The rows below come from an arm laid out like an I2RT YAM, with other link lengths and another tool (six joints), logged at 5 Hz.
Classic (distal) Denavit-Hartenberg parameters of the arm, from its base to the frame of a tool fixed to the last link. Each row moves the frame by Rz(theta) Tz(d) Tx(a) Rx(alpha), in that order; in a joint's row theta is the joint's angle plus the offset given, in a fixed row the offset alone. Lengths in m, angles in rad.
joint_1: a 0.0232  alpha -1.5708  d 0.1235  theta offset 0
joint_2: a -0.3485  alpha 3.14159  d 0  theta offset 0
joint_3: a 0.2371  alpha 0  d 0  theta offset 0.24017
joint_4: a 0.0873  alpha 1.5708  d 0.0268  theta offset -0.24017
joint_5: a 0  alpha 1.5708  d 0.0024  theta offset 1.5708
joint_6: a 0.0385  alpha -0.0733  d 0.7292  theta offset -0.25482
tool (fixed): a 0  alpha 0  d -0.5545  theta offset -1.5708
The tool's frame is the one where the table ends.
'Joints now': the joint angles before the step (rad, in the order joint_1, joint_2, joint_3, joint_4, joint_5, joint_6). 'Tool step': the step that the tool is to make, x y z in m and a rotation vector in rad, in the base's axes. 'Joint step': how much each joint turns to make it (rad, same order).
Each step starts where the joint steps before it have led.
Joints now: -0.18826 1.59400 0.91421 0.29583 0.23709 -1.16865
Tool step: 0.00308 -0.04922 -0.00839 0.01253 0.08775 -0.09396
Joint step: -0.08888 0.04997 0.11976 -0.15676 0.00800 -0.00534
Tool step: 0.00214 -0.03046 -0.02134 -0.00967 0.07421 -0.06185
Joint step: -0.04501 0.05797 0.04540 -0.05038 0.02977 -0.01983
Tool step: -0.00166 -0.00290 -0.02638 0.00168 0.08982 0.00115
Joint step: -0.00498 0.03053 0.00915 -0.05681 0.00952 -0.02710
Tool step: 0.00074 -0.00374 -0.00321 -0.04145 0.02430 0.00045
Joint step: -0.00036 0.00954 0.00079 0.01103 0.02634 -0.04080
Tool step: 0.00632 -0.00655 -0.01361 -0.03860 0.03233 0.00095
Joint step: -0.00268 0.03967 0.00038 0.03471 0.02402 -0.04273
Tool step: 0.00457 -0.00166 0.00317 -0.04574 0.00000 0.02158
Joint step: -0.00190 0.00802 -0.00078 0.04084 0.00497 -0.05189
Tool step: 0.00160 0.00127 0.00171 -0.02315 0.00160 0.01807
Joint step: 0.00038 0.00000 -0.00417 0.02020 -0.00268 -0.03013
